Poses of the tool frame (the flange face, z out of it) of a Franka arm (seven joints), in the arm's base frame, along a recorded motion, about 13 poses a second.
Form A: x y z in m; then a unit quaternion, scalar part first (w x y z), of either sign.
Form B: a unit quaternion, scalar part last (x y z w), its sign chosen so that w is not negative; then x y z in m. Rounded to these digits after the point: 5 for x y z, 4 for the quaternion.
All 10 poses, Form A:
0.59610 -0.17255 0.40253 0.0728 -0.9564 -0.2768 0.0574
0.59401 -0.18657 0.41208 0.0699 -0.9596 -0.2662 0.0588
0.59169 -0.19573 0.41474 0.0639 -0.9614 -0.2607 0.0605
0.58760 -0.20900 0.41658 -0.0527 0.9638 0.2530 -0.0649
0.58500 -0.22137 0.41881 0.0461 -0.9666 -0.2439 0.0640
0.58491 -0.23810 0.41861 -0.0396 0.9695 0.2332 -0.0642
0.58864 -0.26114 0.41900 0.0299 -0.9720 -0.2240 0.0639
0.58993 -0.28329 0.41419 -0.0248 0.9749 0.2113 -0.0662
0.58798 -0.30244 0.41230 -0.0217 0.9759 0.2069 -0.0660
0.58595 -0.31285 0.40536 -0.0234 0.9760 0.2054 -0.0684
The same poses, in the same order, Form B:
-0.9564 -0.2768 0.0574 0.0728 0.59610 -0.17255 0.40253
-0.9596 -0.2662 0.0588 0.0699 0.59401 -0.18657 0.41208
-0.9614 -0.2607 0.0605 0.0639 0.59169 -0.19573 0.41474
-0.9638 -0.2530 0.0649 0.0527 0.58760 -0.20900 0.41658
-0.9666 -0.2439 0.0640 0.0461 0.58500 -0.22137 0.41881
-0.9695 -0.2332 0.0642 0.0396 0.58491 -0.23810 0.41861
-0.9720 -0.2240 0.0639 0.0299 0.58864 -0.26114 0.41900
-0.9749 -0.2113 0.0662 0.0248 0.58993 -0.28329 0.41419
-0.9759 -0.2069 0.0660 0.0217 0.58798 -0.30244 0.41230
-0.9760 -0.2054 0.0684 0.0234 0.58595 -0.31285 0.40536

